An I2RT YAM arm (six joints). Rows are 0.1 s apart.
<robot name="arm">
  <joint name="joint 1" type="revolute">
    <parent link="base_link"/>
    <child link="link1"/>
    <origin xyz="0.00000 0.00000 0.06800" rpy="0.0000 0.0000 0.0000"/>
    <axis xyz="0 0 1"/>
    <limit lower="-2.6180" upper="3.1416"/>
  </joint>
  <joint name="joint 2" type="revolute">
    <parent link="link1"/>
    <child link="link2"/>
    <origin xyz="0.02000 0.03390 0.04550" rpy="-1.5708 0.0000 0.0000"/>
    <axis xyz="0 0 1"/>
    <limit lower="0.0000" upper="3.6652"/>
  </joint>
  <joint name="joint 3" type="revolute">
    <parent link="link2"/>
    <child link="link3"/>
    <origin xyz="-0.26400 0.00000 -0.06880" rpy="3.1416 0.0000 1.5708"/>
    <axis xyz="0 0 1"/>
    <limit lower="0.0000" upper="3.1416"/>
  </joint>
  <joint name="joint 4" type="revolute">
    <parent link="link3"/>
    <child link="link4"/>
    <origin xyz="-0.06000 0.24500 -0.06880" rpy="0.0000 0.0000 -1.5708"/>
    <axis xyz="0 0 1"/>
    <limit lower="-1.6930" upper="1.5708"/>
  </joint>
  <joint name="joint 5" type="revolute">
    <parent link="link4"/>
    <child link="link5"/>
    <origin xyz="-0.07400 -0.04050 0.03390" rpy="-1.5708 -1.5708 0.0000"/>
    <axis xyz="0 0 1"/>
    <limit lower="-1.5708" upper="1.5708"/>
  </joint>
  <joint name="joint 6" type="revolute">
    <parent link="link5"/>
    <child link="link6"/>
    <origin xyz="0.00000 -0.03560 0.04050" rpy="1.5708 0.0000 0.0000"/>
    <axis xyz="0 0 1"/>
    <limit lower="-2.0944" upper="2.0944"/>
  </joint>
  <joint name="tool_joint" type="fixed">
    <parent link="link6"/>
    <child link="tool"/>
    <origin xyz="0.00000 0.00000 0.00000" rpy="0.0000 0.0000 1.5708"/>
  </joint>
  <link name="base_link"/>
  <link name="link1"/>
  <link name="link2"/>
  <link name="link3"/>
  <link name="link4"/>
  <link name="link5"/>
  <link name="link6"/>
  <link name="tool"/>
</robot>
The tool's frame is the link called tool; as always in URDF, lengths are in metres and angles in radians.
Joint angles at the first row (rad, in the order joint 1, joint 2, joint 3, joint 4, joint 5, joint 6):
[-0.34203 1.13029 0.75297 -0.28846 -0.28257 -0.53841]
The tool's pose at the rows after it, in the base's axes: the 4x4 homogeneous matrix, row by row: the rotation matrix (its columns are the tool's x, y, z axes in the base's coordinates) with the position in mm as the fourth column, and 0 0 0 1 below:
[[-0.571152, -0.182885, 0.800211, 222.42], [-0.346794, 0.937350, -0.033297, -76.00], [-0.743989, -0.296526, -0.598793, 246.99], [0, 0, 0, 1]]
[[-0.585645, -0.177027, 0.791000, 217.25], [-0.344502, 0.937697, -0.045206, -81.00], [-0.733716, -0.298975, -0.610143, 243.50], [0, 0, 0, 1]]
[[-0.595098, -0.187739, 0.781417, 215.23], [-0.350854, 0.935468, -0.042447, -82.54], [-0.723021, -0.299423, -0.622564, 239.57], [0, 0, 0, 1]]
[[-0.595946, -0.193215, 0.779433, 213.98], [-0.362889, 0.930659, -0.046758, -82.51], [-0.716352, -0.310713, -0.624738, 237.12], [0, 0, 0, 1]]
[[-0.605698, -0.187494, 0.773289, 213.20], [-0.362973, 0.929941, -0.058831, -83.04], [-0.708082, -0.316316, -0.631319, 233.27], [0, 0, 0, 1]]
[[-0.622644, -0.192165, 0.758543, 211.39], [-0.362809, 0.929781, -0.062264, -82.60], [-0.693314, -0.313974, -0.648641, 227.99], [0, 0, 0, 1]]
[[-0.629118, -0.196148, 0.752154, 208.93], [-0.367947, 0.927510, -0.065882, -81.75], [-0.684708, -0.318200, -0.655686, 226.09], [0, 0, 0, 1]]
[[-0.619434, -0.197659, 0.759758, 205.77], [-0.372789, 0.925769, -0.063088, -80.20], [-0.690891, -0.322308, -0.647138, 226.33], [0, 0, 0, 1]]
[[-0.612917, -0.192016, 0.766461, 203.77], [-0.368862, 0.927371, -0.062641, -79.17], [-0.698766, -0.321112, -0.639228, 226.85], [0, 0, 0, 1]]
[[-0.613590, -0.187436, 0.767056, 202.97], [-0.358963, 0.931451, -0.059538, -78.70], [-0.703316, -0.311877, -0.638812, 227.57], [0, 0, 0, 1]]
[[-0.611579, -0.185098, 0.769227, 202.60], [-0.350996, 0.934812, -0.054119, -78.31], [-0.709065, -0.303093, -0.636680, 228.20], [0, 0, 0, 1]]
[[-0.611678, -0.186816, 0.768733, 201.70], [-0.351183, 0.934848, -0.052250, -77.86], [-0.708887, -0.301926, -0.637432, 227.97], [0, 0, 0, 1]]
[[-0.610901, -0.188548, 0.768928, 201.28], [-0.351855, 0.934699, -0.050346, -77.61], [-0.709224, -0.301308, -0.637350, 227.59], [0, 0, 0, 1]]
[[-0.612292, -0.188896, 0.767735, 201.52], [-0.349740, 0.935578, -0.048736, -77.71], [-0.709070, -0.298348, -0.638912, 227.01], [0, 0, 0, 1]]
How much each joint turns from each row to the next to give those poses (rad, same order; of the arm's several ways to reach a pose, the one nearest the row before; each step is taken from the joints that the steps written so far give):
[-0.02615 -0.03177 -0.03160 -0.00261 0.02270 -0.04097]
[-0.02932 -0.00785 -0.01252 -0.01211 -0.00785 -0.02040]
[-0.01058 0.00152 -0.00902 -0.00783 -0.00687 -0.01886]
[-0.00148 -0.00327 -0.01072 0.00540 0.00381 -0.01458]
[-0.00155 0.00172 -0.01231 0.00802 0.01282 -0.00336]
[0.00001 0.00138 -0.01323 -0.00711 0.00935 -0.00672]
[0.00002 -0.00852 -0.00909 -0.00785 0.00607 -0.00827]
[-0.00021 -0.01980 -0.01234 0.00308 -0.00593 -0.00199]
[0.00018 -0.01405 -0.00802 0.00420 -0.00306 0.00755]
[0.00001 -0.00493 0.00056 -0.00564 -0.00318 0.01073]
[0.00001 -0.00313 0.00043 -0.00202 -0.00602 0.00923]
[-0.00001 -0.00425 -0.00247 -0.00319 -0.00158 -0.00058]
[-0.00002 -0.00189 -0.00234 0.00011 -0.00190 -0.00077]
[-0.00016 0.00247 -0.00042 0.00046 -0.00116 0.00145]

